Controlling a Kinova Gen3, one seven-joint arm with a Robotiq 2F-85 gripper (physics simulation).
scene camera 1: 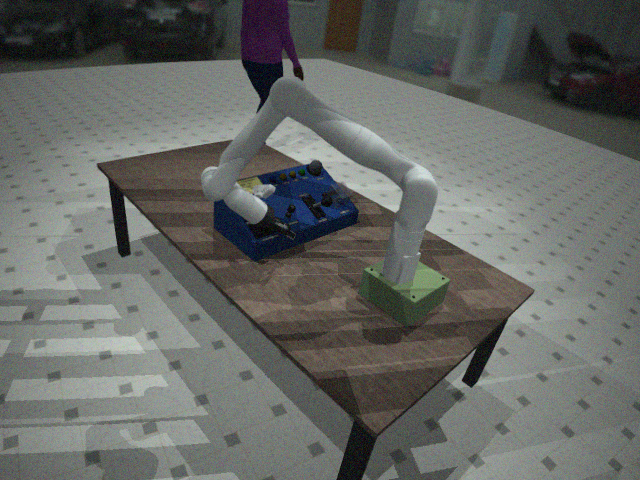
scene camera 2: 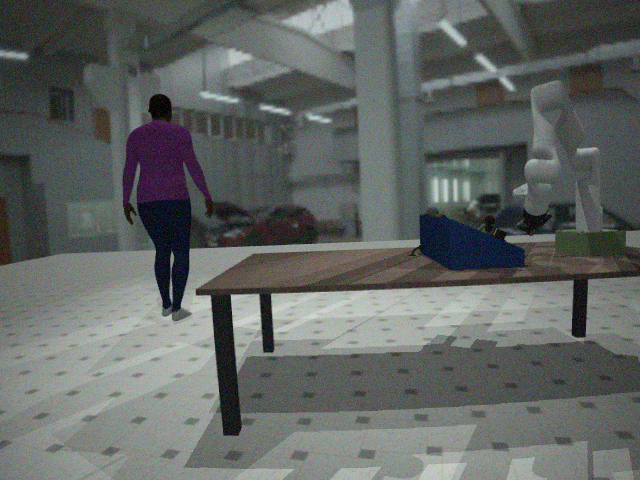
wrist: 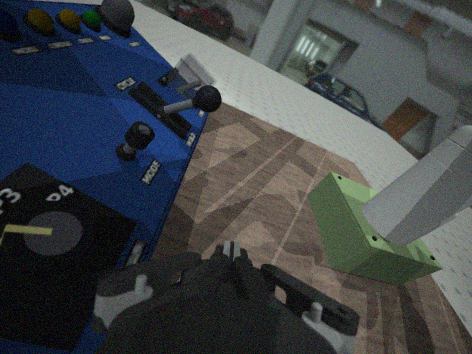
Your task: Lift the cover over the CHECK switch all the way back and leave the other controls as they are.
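Where they show: gripper, fingertip midpoint: (scene camera 1: 293,236) (scene camera 2: 530,233) (wrist: 230,251); arm's base, origin of the base link: (scene camera 1: 396,273) (scene camera 2: 588,231) (wrist: 381,223).
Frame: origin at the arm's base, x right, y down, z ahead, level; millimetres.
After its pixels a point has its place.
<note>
The blue control panel (scene camera 1: 237,224) @(z 435, x -327, y 0 mm) (scene camera 2: 466,248) @(z 531, x -345, y 19 mm) (wrist: 90,116) @(z 485, x -127, y -21 mm) stands on the wooden table (scene camera 1: 347,343) @(z -106, x -240, y 91 mm) (scene camera 2: 309,271) @(z 1072, x -347, y 91 mm) (wrist: 256,175) @(z 244, x 80, y 91 mm). A clear grey cover (scene camera 1: 340,192) @(z 441, x 89, y -54 mm) (wrist: 195,69) @(z 455, x 82, y -61 mm) sits at the panel's far right corner over a small toggle; its label is too small to read. My gripper (scene camera 1: 291,233) @(z 283, x -197, y -11 mm) (wrist: 230,251) @(z 283, x -197, y -11 mm) is shut and empty. It hangs low over the panel's front edge, well short of the cover. In scene camera 2 the gripper (scene camera 2: 530,223) @(z 283, x -197, y -11 mm) shows dark behind the panel.
Between gripper and cover are a ball-tipped lever (wrist: 207,98) @(z 391, x -22, y -62 mm) in the CYCLE/HOLD slot and the MODE knob (wrist: 138,135) @(z 416, x -142, y -41 mm). Coloured buttons (wrist: 80,19) @(z 621, x 5, y -71 mm) and a big dark knob (wrist: 116,12) @(z 607, x 63, y -90 mm) sit at the panel's back. The arm's green base (scene camera 1: 409,290) @(z -81, x -19, y -1 mm) (wrist: 347,225) @(z 70, x -27, y 23 mm) is to the right. A person (scene camera 1: 266,43) (scene camera 2: 163,190) walks beyond the table.
</note>
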